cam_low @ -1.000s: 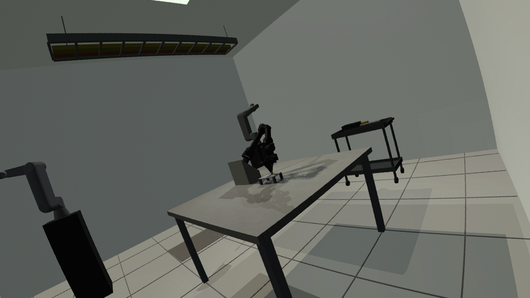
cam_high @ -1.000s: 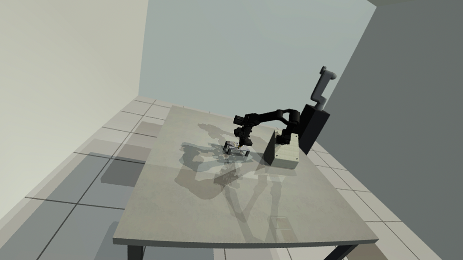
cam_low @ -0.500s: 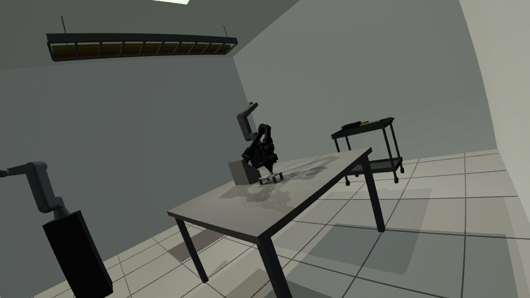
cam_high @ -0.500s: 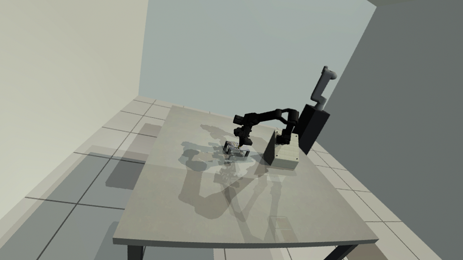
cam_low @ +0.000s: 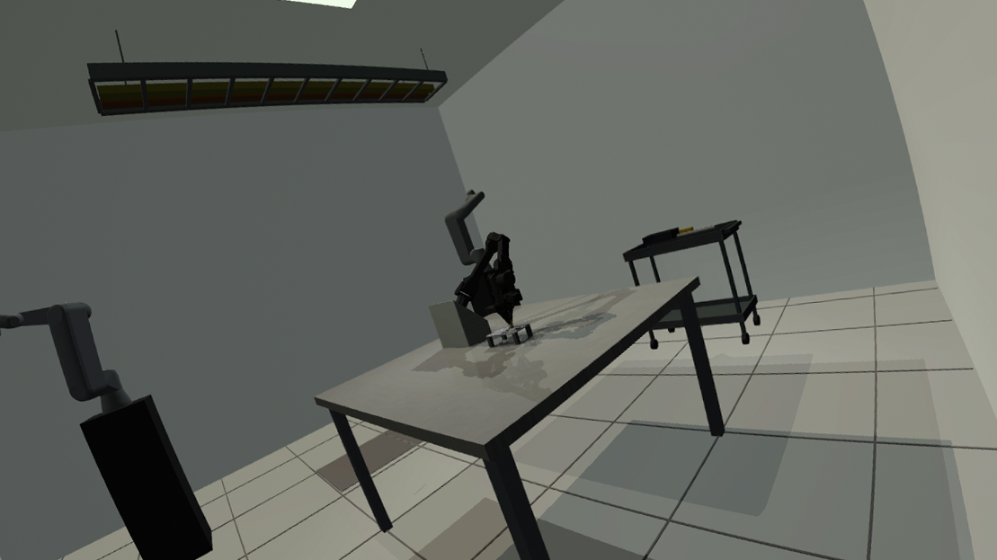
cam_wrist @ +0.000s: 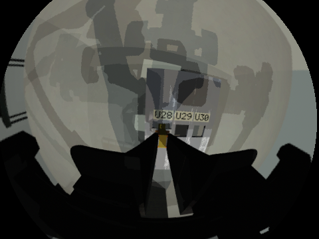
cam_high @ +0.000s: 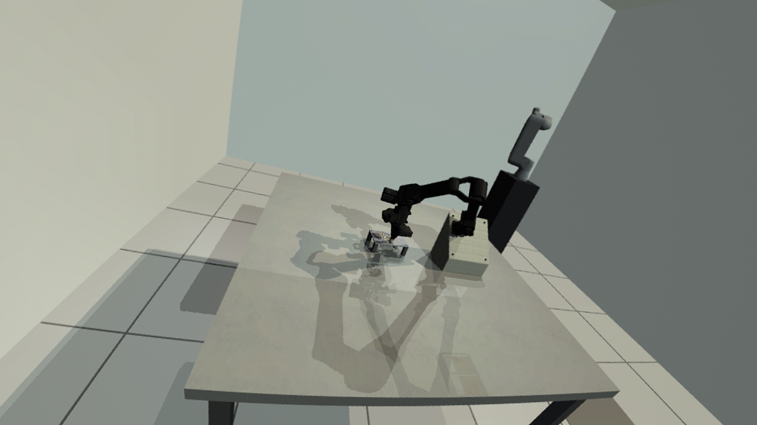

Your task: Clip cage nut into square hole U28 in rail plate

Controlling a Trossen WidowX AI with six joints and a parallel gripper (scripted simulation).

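The cage nut lies 10 mm below my gripper tip.
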